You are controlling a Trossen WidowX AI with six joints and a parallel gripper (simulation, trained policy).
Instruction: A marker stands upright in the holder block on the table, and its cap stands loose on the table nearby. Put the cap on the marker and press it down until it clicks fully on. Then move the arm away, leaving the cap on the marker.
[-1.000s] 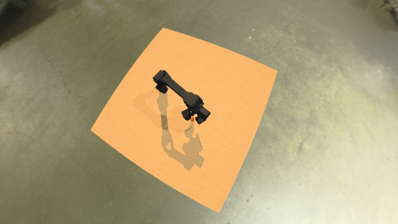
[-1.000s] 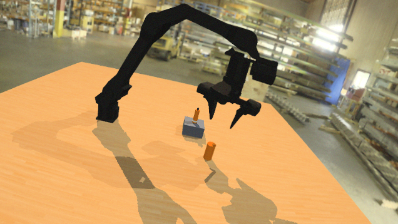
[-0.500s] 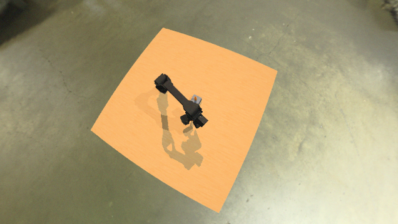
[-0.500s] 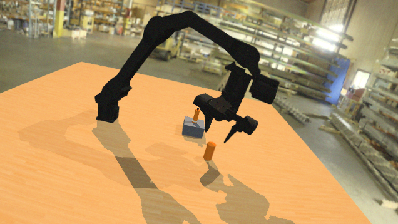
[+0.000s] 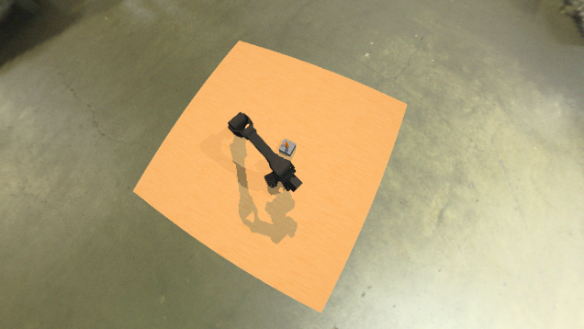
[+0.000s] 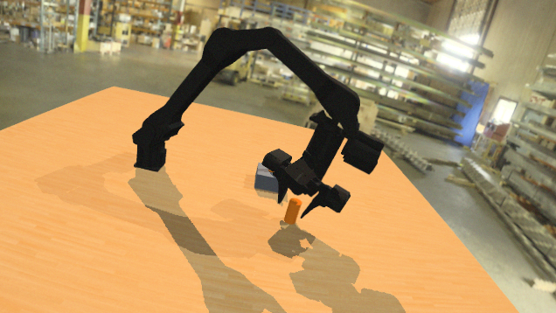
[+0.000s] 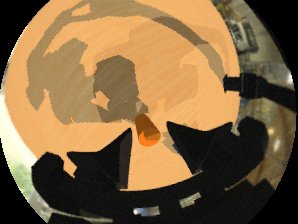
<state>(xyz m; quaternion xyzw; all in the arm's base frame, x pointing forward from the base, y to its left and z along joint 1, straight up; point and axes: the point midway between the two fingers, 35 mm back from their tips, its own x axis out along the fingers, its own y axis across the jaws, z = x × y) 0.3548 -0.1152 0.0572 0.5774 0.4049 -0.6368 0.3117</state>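
Right now my gripper tip is 4 cm past the orange marker, 14 cm to the right of it and 5 cm below it. The rest, counted from my gripper tip: grey holder block 4 cm behind, 14 cm to the left; then orange cap 1 cm to the right.
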